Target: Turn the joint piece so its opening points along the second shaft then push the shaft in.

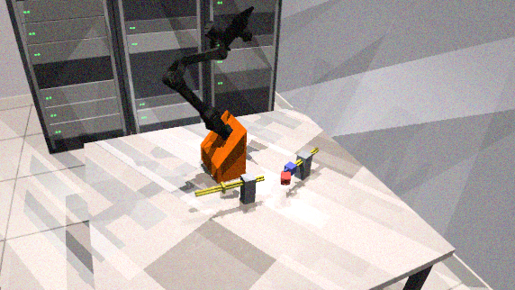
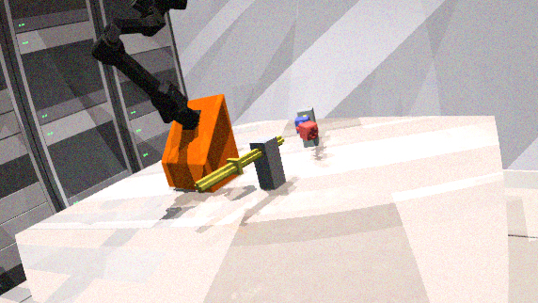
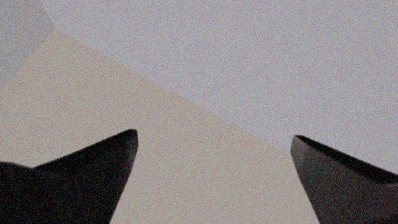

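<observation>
Right now my gripper tip is 630 mm above the red joint piece, 400 mm short of it and 10 mm to the left of it.
</observation>
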